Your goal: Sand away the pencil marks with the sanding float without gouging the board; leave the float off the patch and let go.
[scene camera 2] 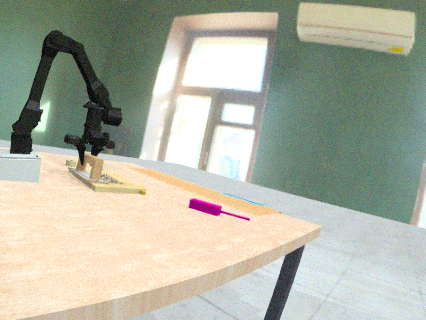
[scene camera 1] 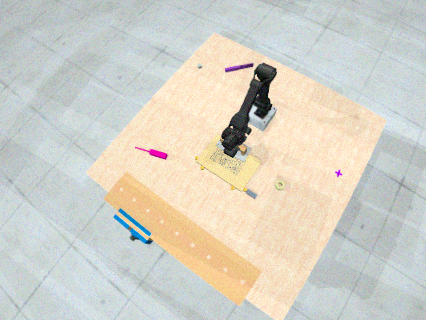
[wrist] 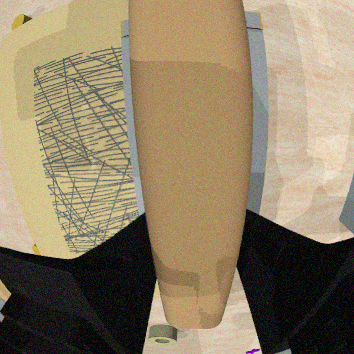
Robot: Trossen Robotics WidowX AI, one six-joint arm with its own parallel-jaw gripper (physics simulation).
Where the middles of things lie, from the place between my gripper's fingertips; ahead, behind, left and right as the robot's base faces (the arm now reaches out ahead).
Right now my hand is 3 cm to the left of the sanding float [wrist: 195, 87]. Also, from my hand: yellow board [scene camera 1: 239, 181] (8 cm ahead, 10 cm below).
